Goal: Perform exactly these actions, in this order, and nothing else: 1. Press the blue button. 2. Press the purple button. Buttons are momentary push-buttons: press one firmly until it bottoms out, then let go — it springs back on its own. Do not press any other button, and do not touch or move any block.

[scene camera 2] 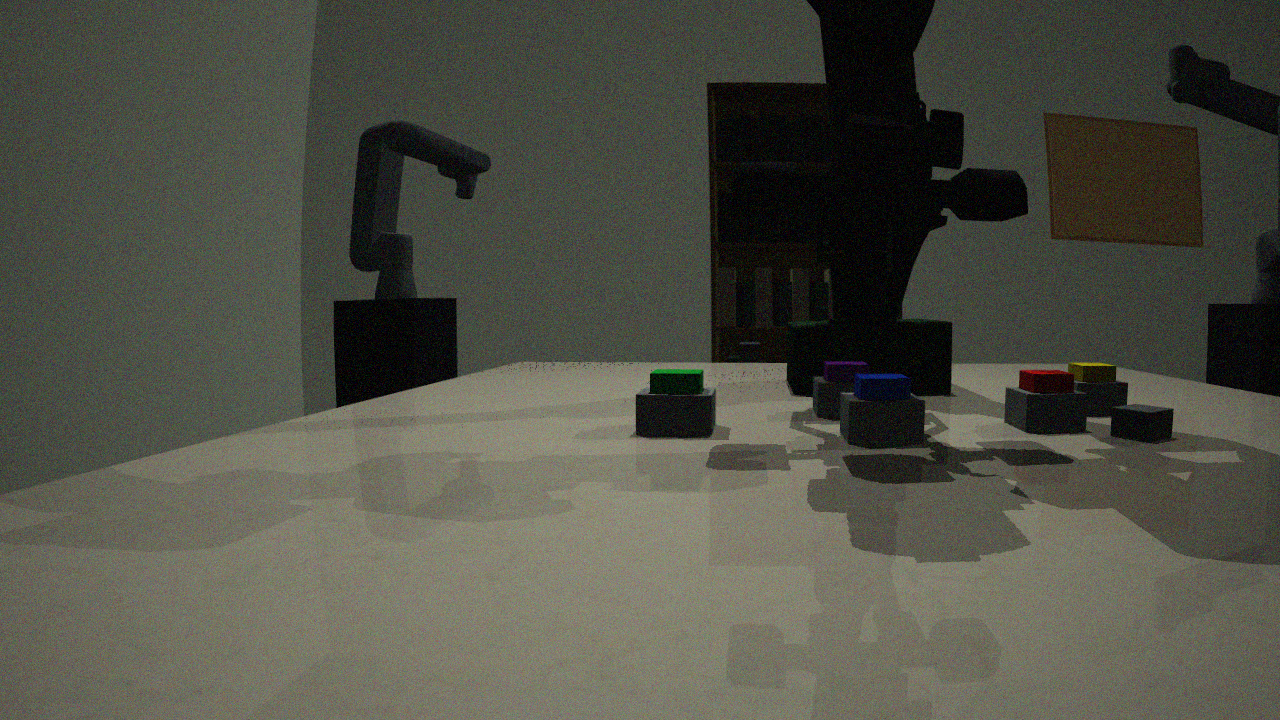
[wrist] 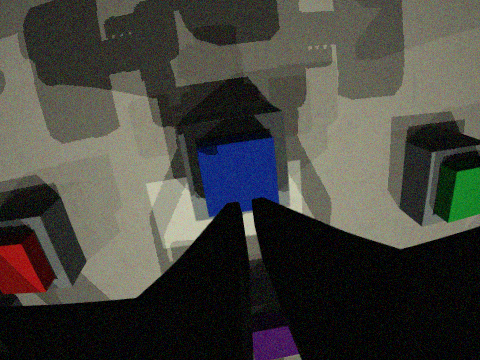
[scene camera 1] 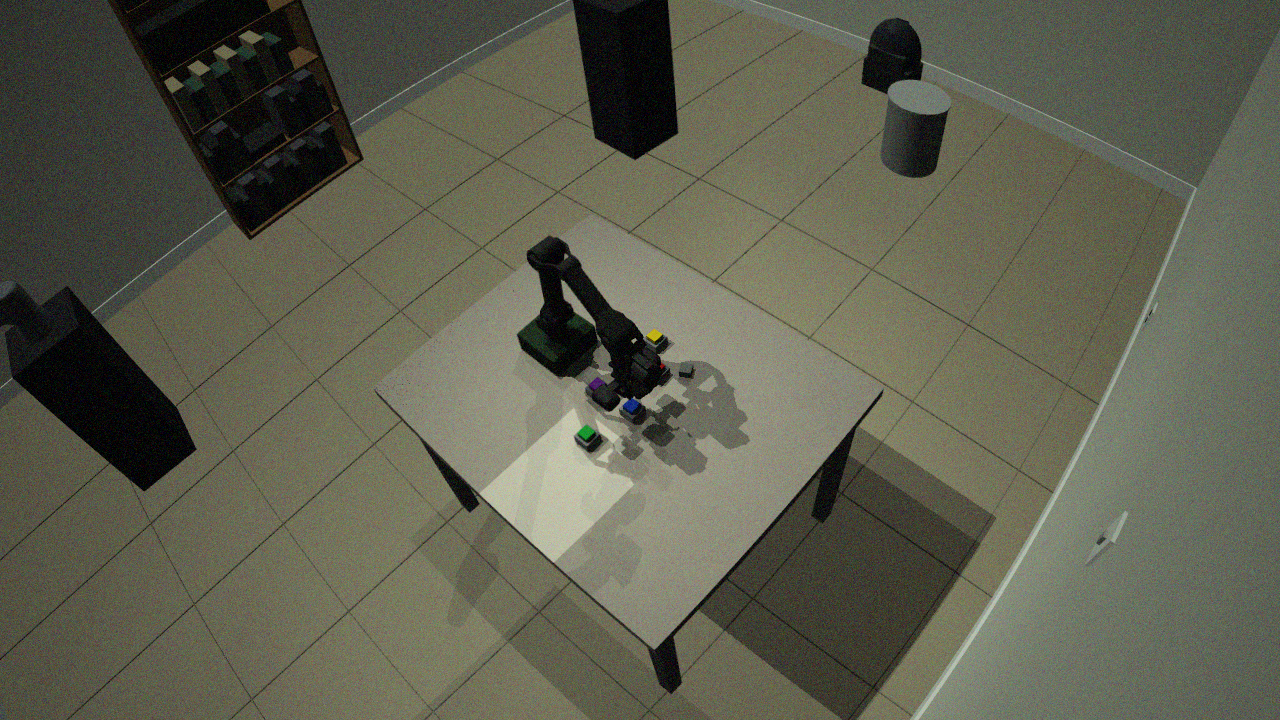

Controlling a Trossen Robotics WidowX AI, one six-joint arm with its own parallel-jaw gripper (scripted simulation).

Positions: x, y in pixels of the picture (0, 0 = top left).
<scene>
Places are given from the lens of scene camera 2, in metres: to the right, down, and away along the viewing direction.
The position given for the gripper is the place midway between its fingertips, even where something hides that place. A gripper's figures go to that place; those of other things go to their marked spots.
gripper [scene camera 2: 883, 329]: 0.15, -0.02, 0.47
small dark block [scene camera 2: 1146, 423]: 0.32, 0.04, 0.41
green button [scene camera 2: 677, 381]: 0.02, 0.01, 0.50
blue button [scene camera 2: 866, 386]: 0.14, 0.02, 0.45
</scene>
